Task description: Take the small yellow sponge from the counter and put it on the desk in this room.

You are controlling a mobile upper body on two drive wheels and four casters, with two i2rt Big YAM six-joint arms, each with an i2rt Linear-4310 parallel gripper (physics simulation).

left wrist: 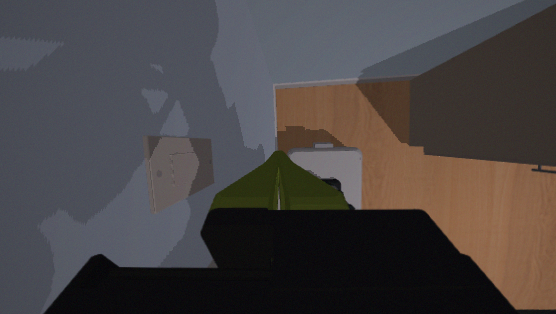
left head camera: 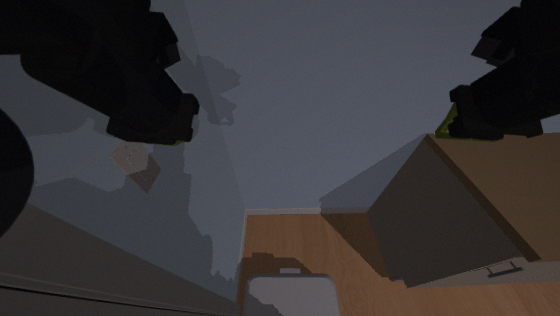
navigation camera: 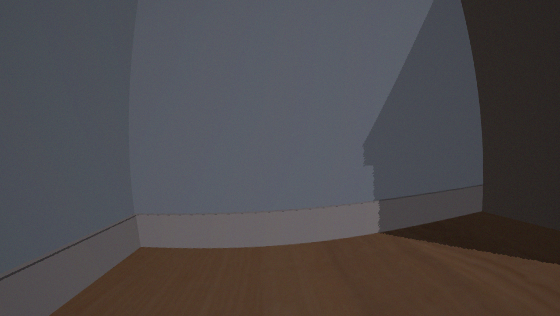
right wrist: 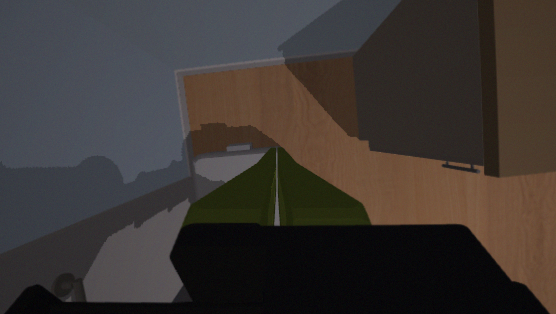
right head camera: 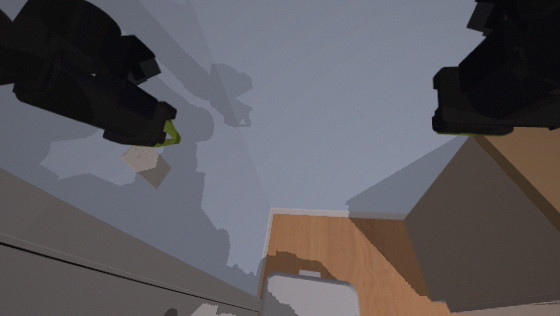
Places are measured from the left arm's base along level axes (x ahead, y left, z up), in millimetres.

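Pixels of known places: left gripper, fingertip midpoint: point(left wrist: 278, 157) point(left head camera: 186, 138) point(right head camera: 179, 140); right gripper, fingertip midpoint: point(left head camera: 436, 134) point(right wrist: 276, 156) point(right head camera: 439, 129).
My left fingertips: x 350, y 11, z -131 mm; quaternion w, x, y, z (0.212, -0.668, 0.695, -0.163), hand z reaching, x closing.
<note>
For each thing: its top centre in the pictures, then the offset to it from my left fingertips. "spot": a spot on its surface instead.
- switch plate, middle of its top: point(left wrist: 149, 175) point(left head camera: 122, 143) point(right head camera: 132, 146) dx -14, dy +114, dz -1 mm
- handle, surface spot: point(right wrist: 64, 285) spot: dx -286, dy +76, dz -346 mm
The counter, a cabinet with a brown top point(left head camera: 510, 190) point(right head camera: 540, 155) point(right wrist: 525, 90), stands at the right. Its dark side panel point(left wrist: 480, 105) also shows in the left wrist view. The yellow sponge and the desk do not show in the current views. My left gripper point(left head camera: 179, 143) point(right head camera: 178, 139) point(left wrist: 278, 157) is shut and empty, in front of the wall at the left. My right gripper point(left head camera: 439, 134) point(right wrist: 276, 156) is shut and empty. In the left head camera it overlaps the far left corner of the counter top; its height above the top cannot be told.
A blue wall point(left head camera: 300, 100) point(navigation camera: 250, 110) stands ahead, meeting another wall at the left. A switch plate point(left head camera: 131, 162) point(left wrist: 180, 167) is on the left wall. A grey door point(right head camera: 75, 215) with a handle point(right wrist: 64, 285) is nearer. The white base point(left head camera: 305, 295) stands close to the left wall.
</note>
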